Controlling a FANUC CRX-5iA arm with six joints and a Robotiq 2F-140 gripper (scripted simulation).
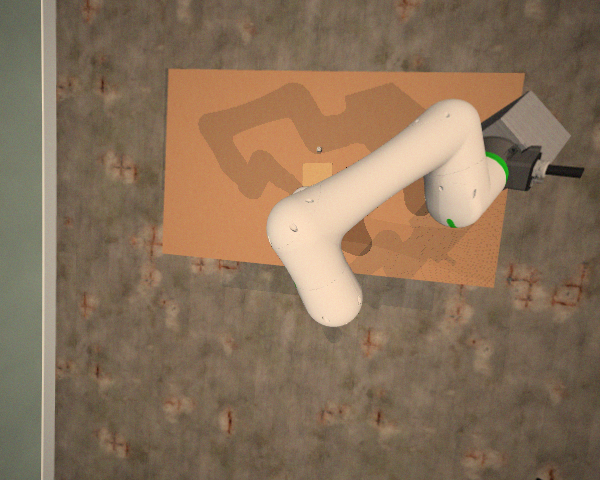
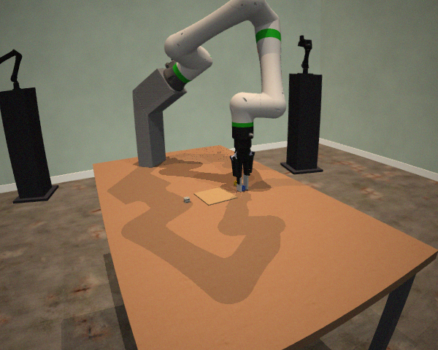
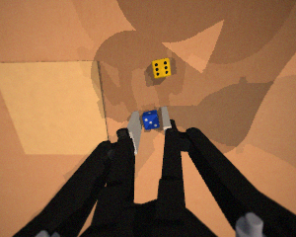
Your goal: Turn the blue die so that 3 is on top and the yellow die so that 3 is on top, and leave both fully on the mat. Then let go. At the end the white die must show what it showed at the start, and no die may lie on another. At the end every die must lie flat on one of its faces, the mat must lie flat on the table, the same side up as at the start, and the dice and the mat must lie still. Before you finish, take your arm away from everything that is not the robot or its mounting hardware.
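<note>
The blue die lies 20 mm below my hand. Round my hand: yellow die 70 mm behind, 10 mm to the right, 20 mm below; then white die 70 mm ahead, 260 mm to the right, 20 mm below; then tan mat 40 mm ahead, 130 mm to the right, 30 mm below.
</note>
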